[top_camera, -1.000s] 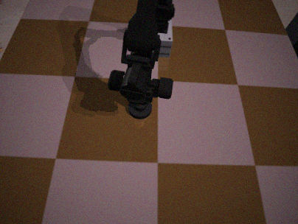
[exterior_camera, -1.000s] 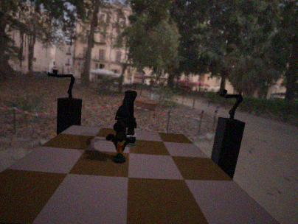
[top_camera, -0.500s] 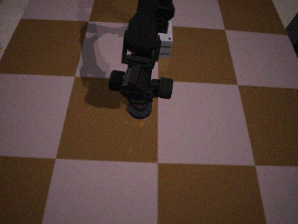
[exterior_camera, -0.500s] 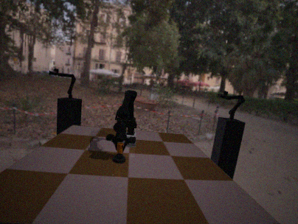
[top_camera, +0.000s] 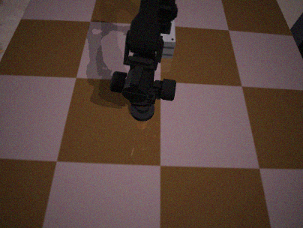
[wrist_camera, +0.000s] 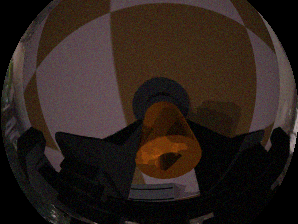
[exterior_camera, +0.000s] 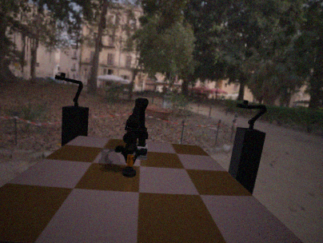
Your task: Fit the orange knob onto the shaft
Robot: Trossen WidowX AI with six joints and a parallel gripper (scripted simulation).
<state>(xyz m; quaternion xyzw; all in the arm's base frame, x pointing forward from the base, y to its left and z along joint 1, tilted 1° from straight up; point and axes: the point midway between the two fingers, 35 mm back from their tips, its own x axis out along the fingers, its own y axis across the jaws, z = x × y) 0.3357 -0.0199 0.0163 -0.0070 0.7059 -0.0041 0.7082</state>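
Right now my gripper tip is 20 mm below the orange knob. From my gripper tip the other things lie so: dark round pedestal (40 mm below).
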